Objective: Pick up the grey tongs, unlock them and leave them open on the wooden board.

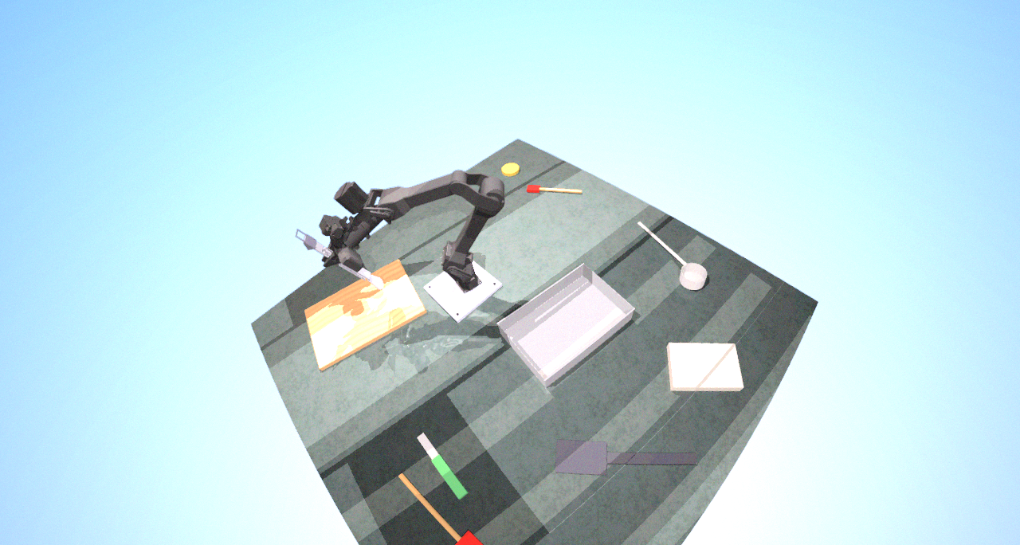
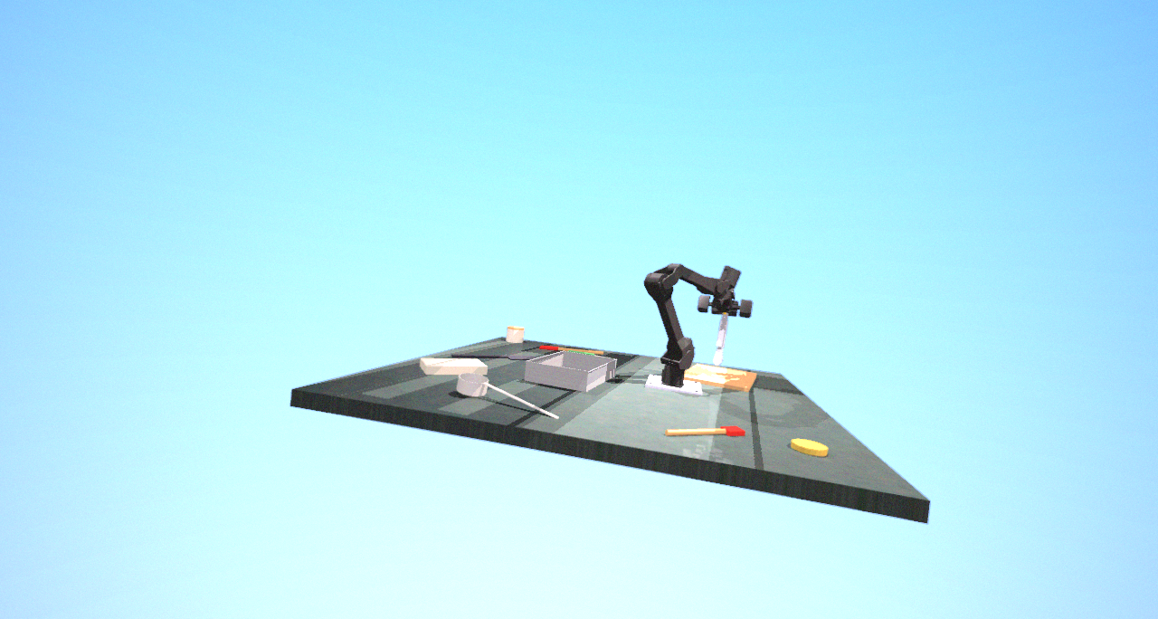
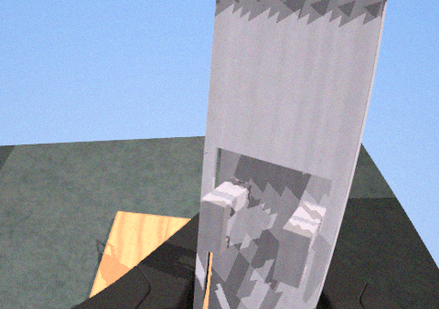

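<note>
Now: gripper tip 40 mm to the right of the yellow lock piece and 10 mm below it. Also, from my gripper tip: wooden board: 240 mm below; grey roasting tin: 460 mm to the left, 420 mm ahead, 220 mm below; red-headed tool: 670 mm ahead, 240 mm below, 50 mm to the right.
</note>
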